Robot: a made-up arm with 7 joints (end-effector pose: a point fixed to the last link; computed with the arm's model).
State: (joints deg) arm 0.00 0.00 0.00 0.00 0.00 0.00 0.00
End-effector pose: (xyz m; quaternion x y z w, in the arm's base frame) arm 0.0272 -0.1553 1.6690 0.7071 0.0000 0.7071 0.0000
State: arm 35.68 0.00 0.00 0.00 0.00 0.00 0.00
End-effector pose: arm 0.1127 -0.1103 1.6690 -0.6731 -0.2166 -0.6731 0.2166
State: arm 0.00 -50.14 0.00 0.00 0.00 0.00 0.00
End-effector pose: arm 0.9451 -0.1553 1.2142 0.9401 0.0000 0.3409 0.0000
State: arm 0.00 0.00 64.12 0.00 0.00 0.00 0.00
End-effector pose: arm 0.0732 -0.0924 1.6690 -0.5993 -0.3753 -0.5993 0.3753
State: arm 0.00 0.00 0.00 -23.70 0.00 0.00 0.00
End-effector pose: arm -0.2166 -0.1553 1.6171 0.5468 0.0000 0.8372 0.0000
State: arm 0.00 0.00 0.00 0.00 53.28 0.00 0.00
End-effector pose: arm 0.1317 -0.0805 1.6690 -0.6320 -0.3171 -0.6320 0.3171
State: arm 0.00 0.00 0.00 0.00 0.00 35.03 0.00
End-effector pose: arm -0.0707 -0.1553 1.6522 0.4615 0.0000 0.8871 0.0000
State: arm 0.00 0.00 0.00 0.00 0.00 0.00 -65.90
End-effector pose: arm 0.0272 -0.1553 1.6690 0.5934 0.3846 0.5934 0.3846
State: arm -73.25 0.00 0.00 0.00 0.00 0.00 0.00
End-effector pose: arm -0.1409 -0.0708 1.6690 0.5675 -0.4218 0.5675 0.4218
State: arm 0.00 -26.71 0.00 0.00 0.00 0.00 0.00
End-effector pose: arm 0.5675 -0.1553 1.5278 0.8513 0.0000 0.5247 0.0000
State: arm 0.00 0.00 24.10 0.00 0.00 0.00 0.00
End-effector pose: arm 0.0527 -0.1382 1.6690 -0.6915 -0.1476 -0.6915 0.1476
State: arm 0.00 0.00 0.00 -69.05 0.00 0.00 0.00
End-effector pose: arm -0.5386 -0.1553 1.2774 0.1818 0.0000 0.9833 0.0000
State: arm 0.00 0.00 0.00 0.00 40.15 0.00 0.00
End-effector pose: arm 0.1132 -0.1076 1.6690 -0.6641 -0.2427 -0.6641 0.2427
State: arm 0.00 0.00 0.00 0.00 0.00 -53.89 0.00
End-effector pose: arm 0.1501 -0.1553 1.5838 0.9508 0.0000 0.3099 0.0000
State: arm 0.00 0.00 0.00 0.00 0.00 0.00 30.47
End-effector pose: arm 0.0272 -0.1553 1.6690 -0.6823 0.1858 -0.6823 0.1858
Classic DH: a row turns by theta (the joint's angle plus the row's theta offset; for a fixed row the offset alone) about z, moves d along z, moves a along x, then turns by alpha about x. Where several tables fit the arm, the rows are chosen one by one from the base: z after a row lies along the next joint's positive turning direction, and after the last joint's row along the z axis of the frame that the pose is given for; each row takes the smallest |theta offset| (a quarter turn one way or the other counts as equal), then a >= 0, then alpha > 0; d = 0 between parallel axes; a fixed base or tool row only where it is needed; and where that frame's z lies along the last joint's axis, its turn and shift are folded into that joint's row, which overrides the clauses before.
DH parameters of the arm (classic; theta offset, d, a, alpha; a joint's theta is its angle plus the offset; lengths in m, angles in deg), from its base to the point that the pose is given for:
joint 1: 0 0.4605 0 90
joint 2: 0 0.0871 0 -90
joint 3: 0 0.6015 0.0289 -90
joint 4: 0 0.0734 -0.024 90
joint 5: 0 0.4435 0 90
joint 6: 90 0.1416 0.1635 90
joint 7: 0 0.0223 0 0

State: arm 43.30 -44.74 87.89 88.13 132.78 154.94 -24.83
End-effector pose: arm 0.0193 0.3681 0.8593 -0.9547 0.2040 0.1588 0.1473
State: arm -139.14 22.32 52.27 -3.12 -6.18 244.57 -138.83
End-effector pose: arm 0.1498 0.1988 1.3978 -0.9211 -0.3607 0.0950 0.1111
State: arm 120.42 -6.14 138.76 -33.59 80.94 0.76 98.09
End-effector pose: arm 0.1206 0.3427 1.6153 -0.4983 0.4039 -0.7132 0.2828
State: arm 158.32 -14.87 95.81 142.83 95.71 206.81 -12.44
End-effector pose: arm 0.0593 -0.0362 0.7943 -0.3381 -0.5964 -0.0853 0.7229
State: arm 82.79 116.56 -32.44 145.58 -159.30 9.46 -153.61
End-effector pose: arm 0.0993 -0.3516 0.8227 0.1720 0.5639 -0.3800 0.7128
